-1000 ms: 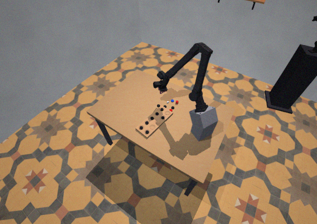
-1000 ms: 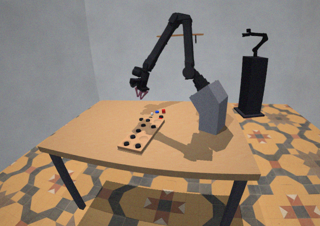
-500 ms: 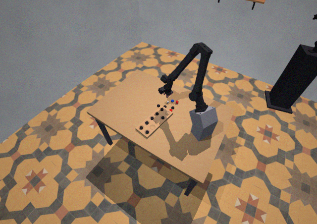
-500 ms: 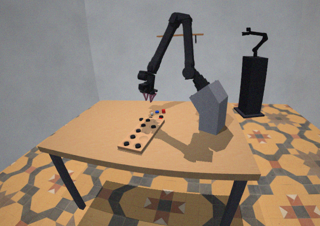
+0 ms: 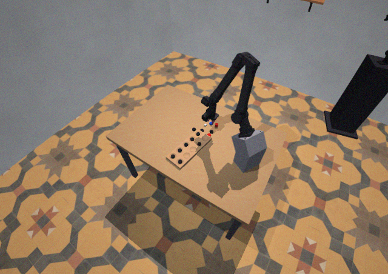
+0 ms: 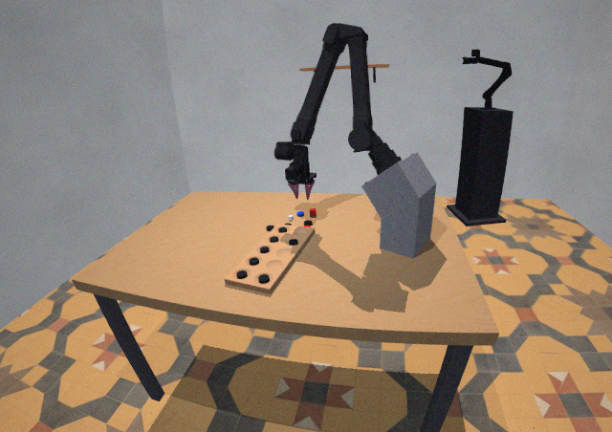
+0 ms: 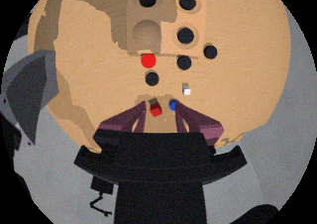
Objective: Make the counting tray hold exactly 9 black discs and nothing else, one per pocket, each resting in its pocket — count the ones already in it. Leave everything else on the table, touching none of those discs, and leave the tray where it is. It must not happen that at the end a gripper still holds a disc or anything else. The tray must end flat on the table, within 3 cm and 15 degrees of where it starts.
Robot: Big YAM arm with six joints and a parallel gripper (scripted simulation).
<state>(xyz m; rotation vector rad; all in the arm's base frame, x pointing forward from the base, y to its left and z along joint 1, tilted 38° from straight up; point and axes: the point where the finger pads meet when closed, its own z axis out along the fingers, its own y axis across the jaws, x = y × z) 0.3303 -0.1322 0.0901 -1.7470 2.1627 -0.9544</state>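
The red disc is 110 mm below my hand, 50 mm to the left of it and 10 mm behind it. The rest, counted from my hand: small white piece 110 mm below, 60 mm ahead, 50 mm to the right; blue disc 110 mm below, 90 mm to the right, 20 mm ahead; red cube 100 mm below, 80 mm to the right, 40 mm behind.
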